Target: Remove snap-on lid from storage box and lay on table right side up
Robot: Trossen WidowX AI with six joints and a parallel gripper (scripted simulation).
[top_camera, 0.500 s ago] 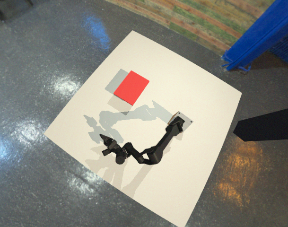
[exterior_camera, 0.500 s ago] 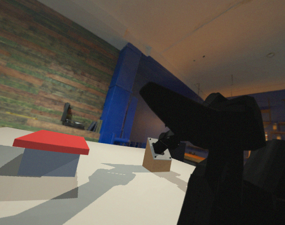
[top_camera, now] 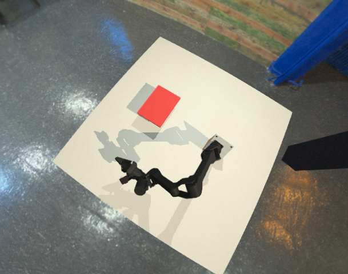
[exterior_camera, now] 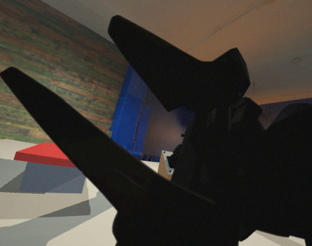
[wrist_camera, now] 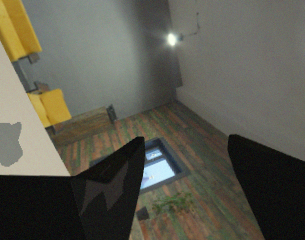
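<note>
The red lid lies 60 mm ahead of my gripper tip, 410 mm to the right of it and 120 mm below it. The rest, counted from my gripper tip: storage box: 60 mm ahead, 410 mm to the right, 160 mm below.
</note>
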